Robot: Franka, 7 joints.
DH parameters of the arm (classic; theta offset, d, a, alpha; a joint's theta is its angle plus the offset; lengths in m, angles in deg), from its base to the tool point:
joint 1: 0 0.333 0 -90
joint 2: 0 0 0 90
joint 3: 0 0.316 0.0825 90
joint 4: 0 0 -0.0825 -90
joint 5: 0 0.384 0 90
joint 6: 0 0 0.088 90
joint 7: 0 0.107 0 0
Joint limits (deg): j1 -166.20..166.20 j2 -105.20..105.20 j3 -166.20..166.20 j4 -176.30..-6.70 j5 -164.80..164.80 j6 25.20..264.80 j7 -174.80..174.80
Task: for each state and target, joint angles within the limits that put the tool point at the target. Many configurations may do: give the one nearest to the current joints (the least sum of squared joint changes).
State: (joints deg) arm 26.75 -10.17 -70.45 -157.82 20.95 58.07 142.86
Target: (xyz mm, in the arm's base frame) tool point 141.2 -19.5 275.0
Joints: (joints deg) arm 30.97 -12.11 -66.46 -168.01 22.43 55.22 142.86
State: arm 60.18 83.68 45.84 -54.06 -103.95 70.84 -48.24
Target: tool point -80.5 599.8 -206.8
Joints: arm 79.47 105.20 39.24 -53.64 -109.99 98.05 -48.24
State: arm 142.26 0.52 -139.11 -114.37 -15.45 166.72 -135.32
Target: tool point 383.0 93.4 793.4
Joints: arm 149.11 41.58 -153.40 -123.55 -14.68 168.87 -135.32
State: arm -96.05 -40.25 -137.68 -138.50 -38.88 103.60 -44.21
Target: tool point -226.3 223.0 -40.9
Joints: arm -90.73 -61.61 -146.76 -129.93 -41.35 110.41 -44.21
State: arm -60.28 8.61 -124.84 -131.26 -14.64 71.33 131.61
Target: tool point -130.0 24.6 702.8
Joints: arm -55.92 63.58 -156.96 -121.90 -25.44 47.44 131.61
